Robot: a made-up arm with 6 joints. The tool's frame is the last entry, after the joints. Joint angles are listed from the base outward. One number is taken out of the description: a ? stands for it. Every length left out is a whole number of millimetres.
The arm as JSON. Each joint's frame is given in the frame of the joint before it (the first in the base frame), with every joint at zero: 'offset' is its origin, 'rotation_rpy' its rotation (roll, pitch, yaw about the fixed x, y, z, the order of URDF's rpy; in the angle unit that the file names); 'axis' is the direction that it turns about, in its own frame. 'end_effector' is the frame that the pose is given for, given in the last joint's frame.
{
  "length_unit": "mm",
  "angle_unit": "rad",
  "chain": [
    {
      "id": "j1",
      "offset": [
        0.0,
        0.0,
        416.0
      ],
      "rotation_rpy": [
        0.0,
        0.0,
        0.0
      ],
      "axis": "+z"
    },
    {
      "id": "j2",
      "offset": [
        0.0,
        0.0,
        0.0
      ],
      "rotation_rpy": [
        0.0,
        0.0,
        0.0
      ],
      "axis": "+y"
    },
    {
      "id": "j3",
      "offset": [
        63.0,
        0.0,
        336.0
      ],
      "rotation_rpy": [
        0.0,
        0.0,
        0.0
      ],
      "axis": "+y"
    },
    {
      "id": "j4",
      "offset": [
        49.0,
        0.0,
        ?
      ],
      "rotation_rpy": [
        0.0,
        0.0,
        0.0
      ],
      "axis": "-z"
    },
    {
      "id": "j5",
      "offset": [
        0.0,
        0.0,
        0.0
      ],
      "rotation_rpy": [
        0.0,
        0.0,
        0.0
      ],
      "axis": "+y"
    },
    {
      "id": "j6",
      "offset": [
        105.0,
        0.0,
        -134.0
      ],
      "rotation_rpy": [
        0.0,
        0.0,
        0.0
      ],
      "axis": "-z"
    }
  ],
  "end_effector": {
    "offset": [
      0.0,
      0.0,
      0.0
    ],
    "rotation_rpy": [
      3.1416,
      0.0,
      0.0
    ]
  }
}
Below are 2 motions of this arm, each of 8 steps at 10 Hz.
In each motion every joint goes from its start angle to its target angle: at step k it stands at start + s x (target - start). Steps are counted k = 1, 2, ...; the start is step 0. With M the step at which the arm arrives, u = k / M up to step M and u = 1 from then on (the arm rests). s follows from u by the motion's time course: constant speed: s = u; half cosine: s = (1 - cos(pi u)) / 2; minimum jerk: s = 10 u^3 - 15 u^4 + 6 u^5.
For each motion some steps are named. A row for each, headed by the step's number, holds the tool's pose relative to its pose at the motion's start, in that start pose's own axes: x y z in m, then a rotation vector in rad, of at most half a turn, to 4 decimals.
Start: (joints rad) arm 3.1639 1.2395 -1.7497 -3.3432 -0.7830 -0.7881
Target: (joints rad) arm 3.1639 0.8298 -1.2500 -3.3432 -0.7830 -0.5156
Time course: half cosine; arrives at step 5
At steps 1, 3, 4, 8:
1: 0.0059 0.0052 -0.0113 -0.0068 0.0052 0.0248
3: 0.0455 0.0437 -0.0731 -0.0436 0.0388 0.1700
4: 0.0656 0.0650 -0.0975 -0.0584 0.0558 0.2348
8: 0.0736 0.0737 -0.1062 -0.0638 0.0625 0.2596

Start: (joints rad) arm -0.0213 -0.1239 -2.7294 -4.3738 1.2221 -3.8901
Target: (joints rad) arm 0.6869 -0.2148 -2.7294 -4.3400 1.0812 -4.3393
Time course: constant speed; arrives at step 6
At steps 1, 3, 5, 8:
1: -0.0083 0.0169 0.0055 -0.0883 -0.0709 -0.0359
3: -0.0283 0.0489 0.0069 -0.2443 -0.2335 -0.0981
5: -0.0507 0.0755 -0.0037 -0.3699 -0.4193 -0.1440
8: -0.0621 0.0858 -0.0131 -0.4205 -0.5190 -0.1596

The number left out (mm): -218.0
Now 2 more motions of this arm.
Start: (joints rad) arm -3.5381 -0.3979 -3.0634 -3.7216 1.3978 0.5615
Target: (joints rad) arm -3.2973 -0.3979 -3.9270 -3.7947 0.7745 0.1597
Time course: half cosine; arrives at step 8
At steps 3, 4, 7, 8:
3: -0.0647 -0.0455 0.0323 0.0734 -0.0528 -0.2811
4: -0.1124 -0.0706 0.0437 0.1378 -0.0821 -0.4555
7: -0.2430 -0.1136 0.0407 0.3518 -0.1377 -0.8650
8: -0.2542 -0.1156 0.0385 0.3731 -0.1412 -0.8974

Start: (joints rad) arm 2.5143 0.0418 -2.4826 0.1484 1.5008 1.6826
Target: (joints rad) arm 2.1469 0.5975 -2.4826 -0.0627 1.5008 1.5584
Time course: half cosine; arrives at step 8
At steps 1, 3, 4, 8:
1: 0.0079 -0.0017 0.0128 -0.0174 0.0215 0.0060
3: 0.0732 -0.0043 0.0997 -0.1462 0.1660 0.0511
4: 0.1276 0.0041 0.1555 -0.2429 0.2589 0.0855
8: 0.2884 0.0685 0.2724 -0.5150 0.4591 0.1850

